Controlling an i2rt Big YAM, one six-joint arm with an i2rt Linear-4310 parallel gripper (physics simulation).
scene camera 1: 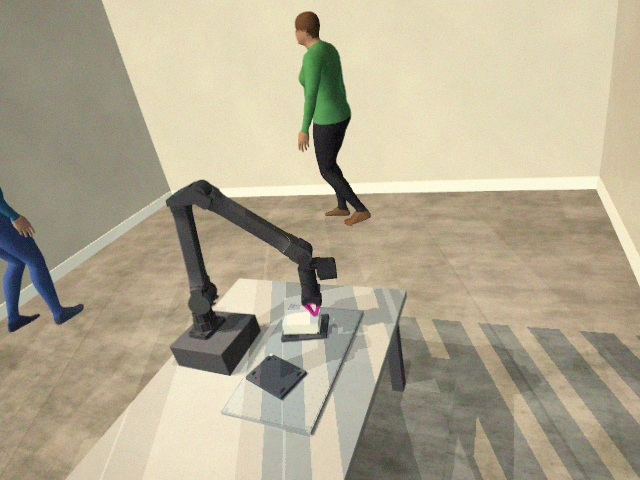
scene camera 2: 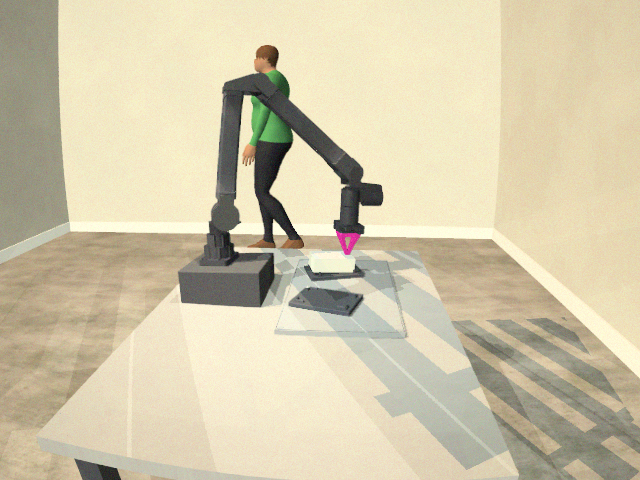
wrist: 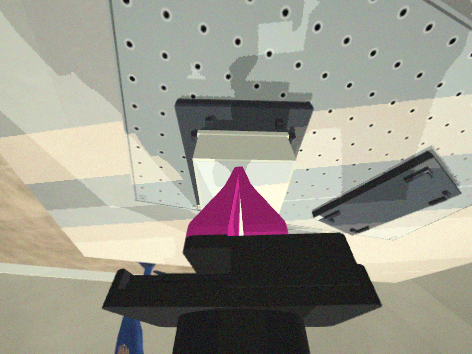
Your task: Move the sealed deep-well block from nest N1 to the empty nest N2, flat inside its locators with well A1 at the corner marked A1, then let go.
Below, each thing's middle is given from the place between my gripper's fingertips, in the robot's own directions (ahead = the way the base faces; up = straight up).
I see the white block (scene camera 2: 319, 261) 50 mm behind my hand, 20 mm to the right of it and 20 mm below it.
